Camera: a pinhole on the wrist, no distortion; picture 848 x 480 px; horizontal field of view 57.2 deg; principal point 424.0 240.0 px. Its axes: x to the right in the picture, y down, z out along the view. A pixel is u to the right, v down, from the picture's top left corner.
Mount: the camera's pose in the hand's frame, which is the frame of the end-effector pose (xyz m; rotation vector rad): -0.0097 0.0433 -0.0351 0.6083 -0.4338 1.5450
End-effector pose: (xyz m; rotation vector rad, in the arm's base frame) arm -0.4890 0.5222 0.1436 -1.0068 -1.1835 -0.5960
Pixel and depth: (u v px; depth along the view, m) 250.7 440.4 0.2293
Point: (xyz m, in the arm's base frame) -0.6745 0.5567 0.1553
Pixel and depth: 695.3 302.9 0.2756
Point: -0.6452 0.7118 0.1713
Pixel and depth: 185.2 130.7 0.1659
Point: -0.5878 0.5356 0.2086
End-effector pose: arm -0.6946 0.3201 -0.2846 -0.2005 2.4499 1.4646
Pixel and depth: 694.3 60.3 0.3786
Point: -0.7335 0.5797 -0.5369
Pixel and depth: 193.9 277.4 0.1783
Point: -0.6568 0.3327 -0.4085
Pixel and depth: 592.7 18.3 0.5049
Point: -0.7639 0.6087 -0.6705
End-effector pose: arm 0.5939 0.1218 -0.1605 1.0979 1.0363 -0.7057
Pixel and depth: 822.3 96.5 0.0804
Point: 0.6397 0.0823 -0.1583
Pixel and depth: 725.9 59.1 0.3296
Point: 0.6808 -0.1707 -0.2462
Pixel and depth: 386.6 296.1 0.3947
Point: 0.4927 -0.1986 -0.2197
